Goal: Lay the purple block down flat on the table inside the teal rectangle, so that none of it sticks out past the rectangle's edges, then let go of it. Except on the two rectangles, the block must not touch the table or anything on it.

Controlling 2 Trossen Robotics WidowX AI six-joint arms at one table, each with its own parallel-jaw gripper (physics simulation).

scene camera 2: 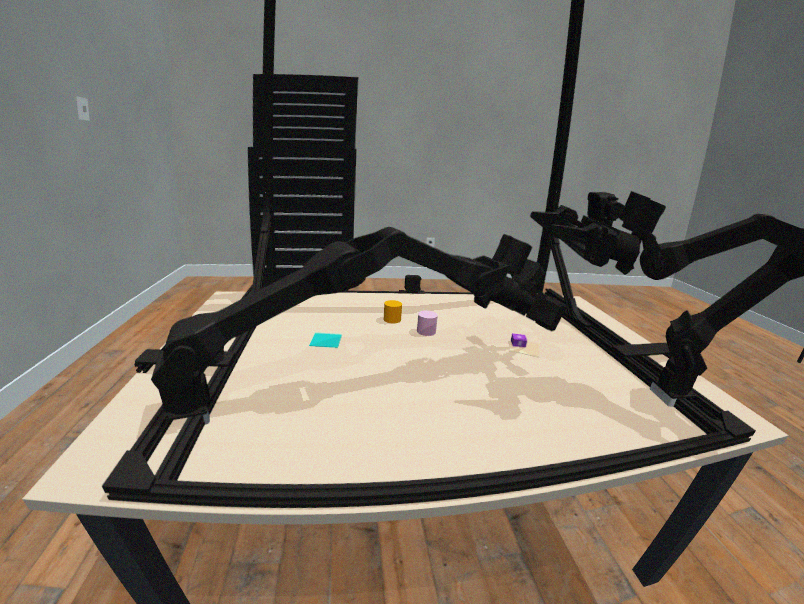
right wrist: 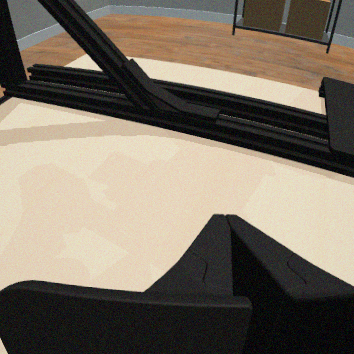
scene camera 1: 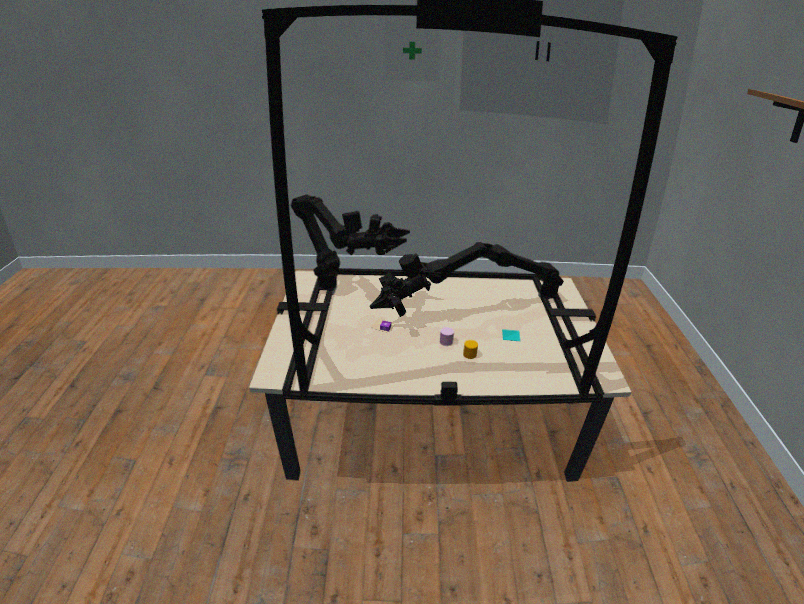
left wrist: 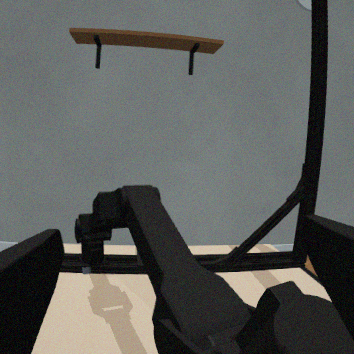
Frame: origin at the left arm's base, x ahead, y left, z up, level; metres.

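Seen in the pictures: left gripper, fingertip midpoint: (scene camera 2: pixel 540 220) (scene camera 1: pixel 408 235) (left wrist: pixel 183 235); right gripper, fingertip midpoint: (right wrist: pixel 222 225) (scene camera 1: pixel 370 307); left arm's base at its link origin: (scene camera 2: pixel 673 388) (scene camera 1: pixel 327 286); right arm's base at its link origin: (scene camera 2: pixel 186 405) (scene camera 1: pixel 549 294) (left wrist: pixel 92 260).
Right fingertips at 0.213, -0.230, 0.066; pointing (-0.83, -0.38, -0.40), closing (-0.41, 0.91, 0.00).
Pixels of each thing's top centre, then the offset from my right fingertips to it, as dx, dy, dz. "*": a spot on its surface instead.
- purple block at its top centre: (scene camera 2: pixel 519 337) (scene camera 1: pixel 385 323) +0.053, +0.004, -0.066
- pale yellow rectangle at a spot on its surface: (scene camera 2: pixel 532 351) * +0.031, +0.041, -0.084
- teal rectangle at a spot on its surface: (scene camera 2: pixel 325 340) (scene camera 1: pixel 511 334) * +0.501, +0.020, -0.084
- pink cylinder at its top centre: (scene camera 2: pixel 428 314) (scene camera 1: pixel 447 331) +0.269, -0.049, -0.040
- orange cylinder at its top centre: (scene camera 2: pixel 393 303) (scene camera 1: pixel 471 344) +0.350, -0.111, -0.040
The purple block (scene camera 1: pixel 386 325) (scene camera 2: pixel 518 340) rests at the pale yellow rectangle (scene camera 2: pixel 532 351); how far it overlaps it is too small to tell. The teal rectangle (scene camera 1: pixel 510 335) (scene camera 2: pixel 325 340) lies flat at the picture's right in scene camera 1. My right gripper (scene camera 1: pixel 372 306) (right wrist: pixel 222 225) is shut with its fingertips together and empty. It hangs above the table, up and left of the block in scene camera 1. The block does not show in the right wrist view. My left gripper (scene camera 1: pixel 407 236) is open and empty, high above the table.
A pink cylinder (scene camera 1: pixel 446 336) (scene camera 2: pixel 427 323) and an orange cylinder (scene camera 1: pixel 470 349) (scene camera 2: pixel 392 311) stand between the block and the teal rectangle in scene camera 1, the orange one nearer the front. A black frame (scene camera 1: pixel 279 162) (scene camera 2: pixel 324 494) surrounds the work area.
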